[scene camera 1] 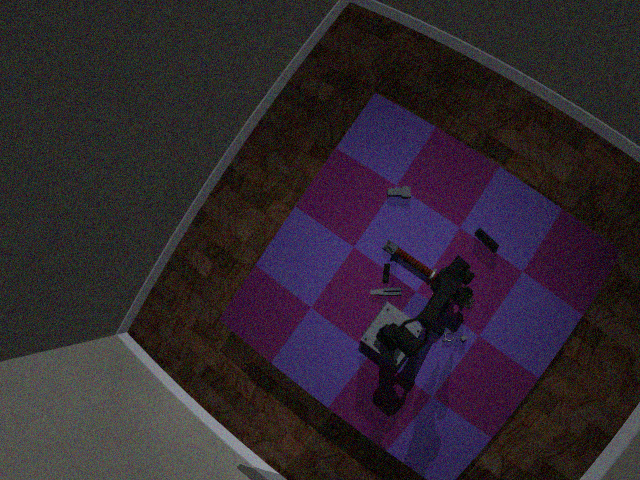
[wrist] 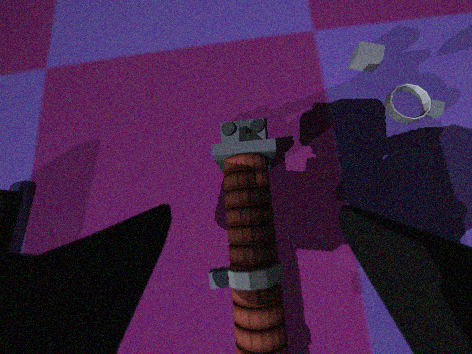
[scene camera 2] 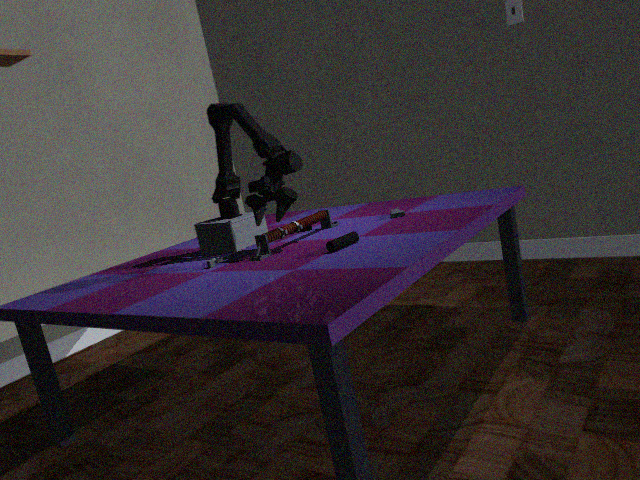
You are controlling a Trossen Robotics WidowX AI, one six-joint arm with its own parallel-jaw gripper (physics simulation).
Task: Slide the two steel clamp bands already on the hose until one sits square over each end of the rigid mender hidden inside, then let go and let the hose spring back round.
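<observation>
The orange ribbed hose runs between two grey end stands, the near one and the far one. A steel clamp band is round the hose below the near stand in the wrist view and looks nearly square to it. In scene camera 2, pale band marks show near mid-hose, too small to judge their tilt. My gripper is open above the hose, with a finger to each side and touching neither hose nor band. The mender inside is hidden.
A loose steel ring and a grey block lie beside the near stand. A black cylinder lies alongside the hose. A pale piece lies farther off. Pale bars lie near the arm's base.
</observation>
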